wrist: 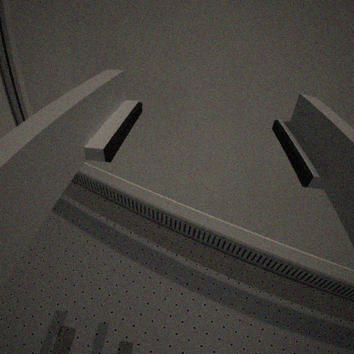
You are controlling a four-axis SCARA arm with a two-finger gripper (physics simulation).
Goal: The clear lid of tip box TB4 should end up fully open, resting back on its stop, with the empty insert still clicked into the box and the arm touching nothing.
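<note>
My gripper (210, 98) is shut as far as its fingers go, and nothing is between them. Its two fingers, with dark-faced pads, come in from the left and right sides of the wrist view, and a gap shows between the pads. Plain grey surface shows behind this gap. Tip box TB4, its clear lid and its insert do not show in the wrist view, so the lid's angle and the insert's seating cannot be told. The picture is dim and grainy.
A pale ledge with a slotted strip (200, 232) slants down to the right below the fingers. Beneath it lies a surface dotted with small holes (165, 305), with dark bands and blocky shadows at bottom left. A dark-lined upright edge (11, 80) shows at upper left.
</note>
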